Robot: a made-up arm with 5 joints. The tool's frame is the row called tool.
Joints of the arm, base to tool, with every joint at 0 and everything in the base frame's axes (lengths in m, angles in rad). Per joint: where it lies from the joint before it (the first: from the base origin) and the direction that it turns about. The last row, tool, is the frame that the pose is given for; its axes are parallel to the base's.
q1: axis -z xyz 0 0 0.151
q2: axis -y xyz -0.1 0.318 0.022
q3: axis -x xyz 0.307 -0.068 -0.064
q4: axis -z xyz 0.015 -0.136 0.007
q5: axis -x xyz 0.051 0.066 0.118
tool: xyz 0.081 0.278 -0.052
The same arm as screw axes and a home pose.
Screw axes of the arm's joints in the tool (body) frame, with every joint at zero. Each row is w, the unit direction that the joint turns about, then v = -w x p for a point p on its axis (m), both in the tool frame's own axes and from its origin. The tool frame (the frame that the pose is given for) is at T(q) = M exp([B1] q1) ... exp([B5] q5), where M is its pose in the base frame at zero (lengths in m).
B1: w 0 0 -1 v 0.458 -0.354 0
B2: w 0 -1 0 v -0.009 0 0.454
B3: w -1 0 0 v 0 0.073 -0.208
B4: w 0 0 -1 v 0.344 -0.132 0
B5: w -1 0 0 v 0 -0.052 -0.278
M: xyz 0.354 0.458 0.182 (m) rpy 0 0 0 (rad, as in URDF)

